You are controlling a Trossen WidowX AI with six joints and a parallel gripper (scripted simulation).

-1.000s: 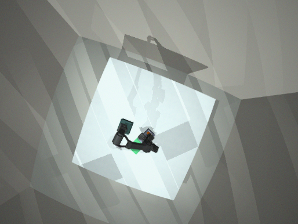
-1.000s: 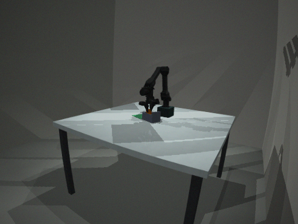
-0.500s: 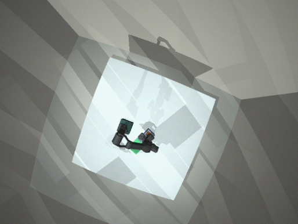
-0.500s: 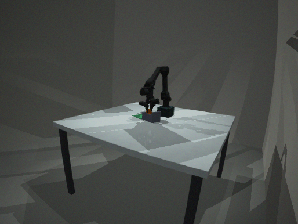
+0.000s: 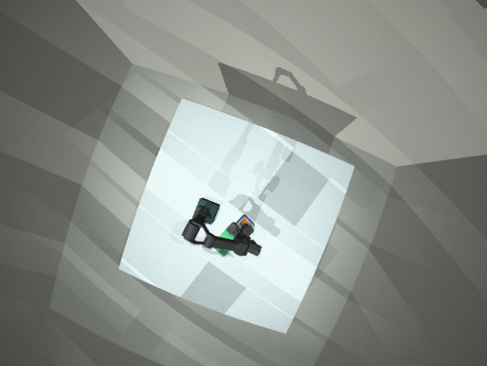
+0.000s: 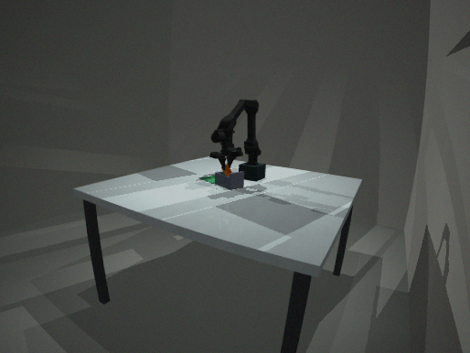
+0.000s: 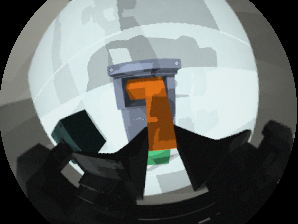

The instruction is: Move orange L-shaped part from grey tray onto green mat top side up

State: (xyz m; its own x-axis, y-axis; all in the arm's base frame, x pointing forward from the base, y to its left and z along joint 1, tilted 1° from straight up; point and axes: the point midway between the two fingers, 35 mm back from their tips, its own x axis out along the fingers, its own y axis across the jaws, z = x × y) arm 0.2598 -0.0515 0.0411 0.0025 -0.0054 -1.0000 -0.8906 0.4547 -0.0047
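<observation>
Now: the green mat 12 cm to the right of my gripper tip, 10 cm below it and 8 cm behind it. The rest, counted from my gripper tip: orange L-shaped part 4 cm to the left, 3 cm below.
</observation>
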